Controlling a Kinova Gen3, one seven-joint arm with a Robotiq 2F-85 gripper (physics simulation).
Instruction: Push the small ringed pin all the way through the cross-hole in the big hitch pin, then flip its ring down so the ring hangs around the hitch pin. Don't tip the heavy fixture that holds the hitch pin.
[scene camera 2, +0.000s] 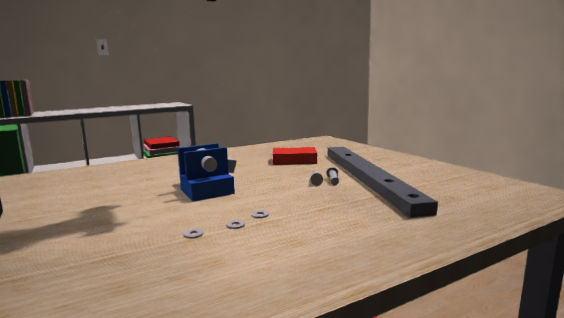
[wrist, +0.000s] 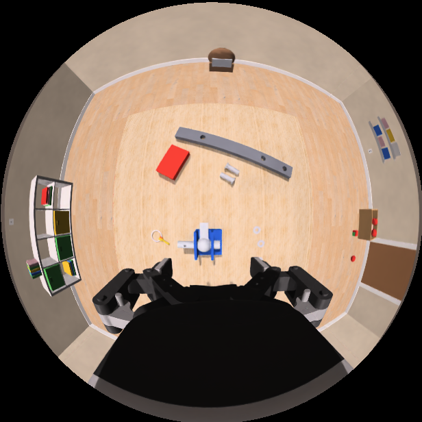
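Note:
A blue fixture (scene camera 2: 210, 188) (wrist: 217, 235) stands upright on the table and holds the big grey hitch pin (scene camera 2: 209, 163) (wrist: 191, 245), which lies level through its uprights. In the wrist view, the pin's left end sticks out past the fixture and shows a small dark hole. The small yellow pin (wrist: 164, 241) with its pale ring (wrist: 156, 236) lies left of that end, apart from it; it does not show in scene camera 2. My gripper (wrist: 211, 266) is open and empty, above the table; it does not show in scene camera 2.
A long dark bar (scene camera 2: 380, 182) (wrist: 230, 146) with holes lies beyond the fixture. A red block (scene camera 2: 294, 157) (wrist: 173, 162) and two grey bolts, one (scene camera 2: 316, 178) (wrist: 227, 178) beside the other (scene camera 2: 332, 176) (wrist: 232, 170), lie near it. Three flat washers, one (scene camera 2: 235, 224) between the others, lie near the fixture.

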